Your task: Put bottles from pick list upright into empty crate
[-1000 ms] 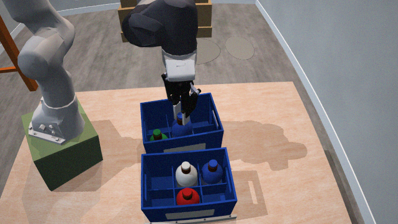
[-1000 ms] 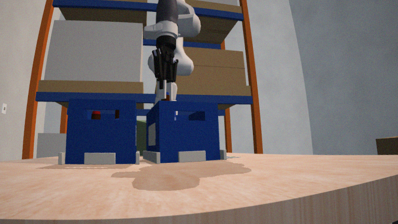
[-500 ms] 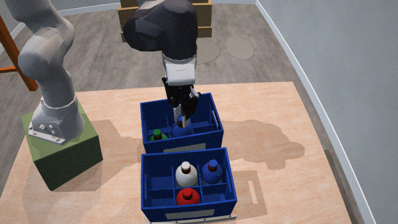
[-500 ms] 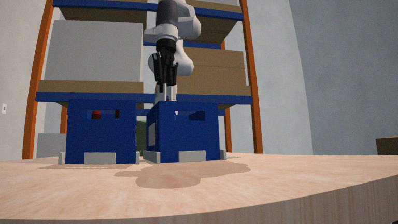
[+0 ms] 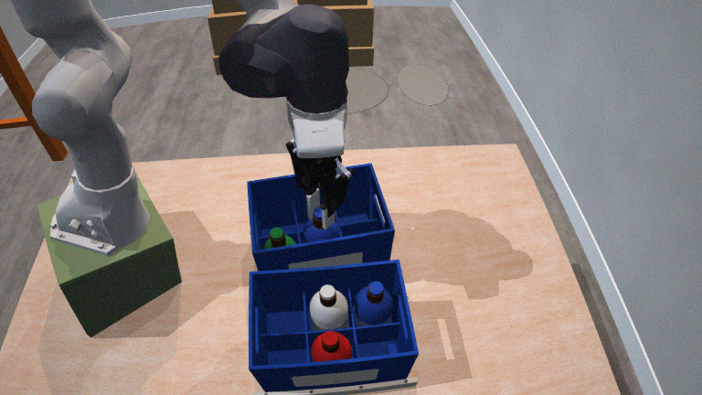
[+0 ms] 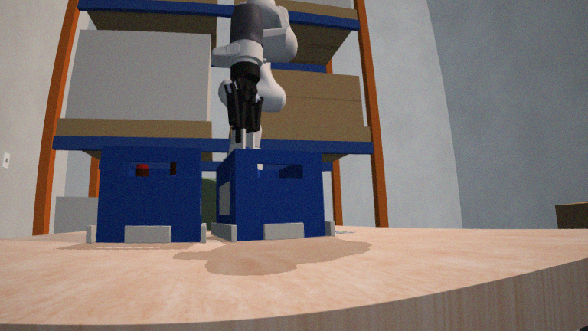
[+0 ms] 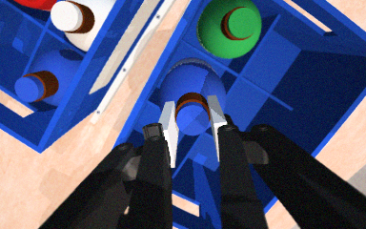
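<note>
My hand is 90 mm past the green-labelled bottle, 10 mm to the left of it and 130 mm above it. Round my hand: red bottle (10 mm ahead, 240 mm to the right, 130 mm below); then blue bottle (90 mm ahead, 140 mm to the right, 130 mm below); then white bottle (10 mm ahead, 150 mm to the right, 130 mm below).
</note>
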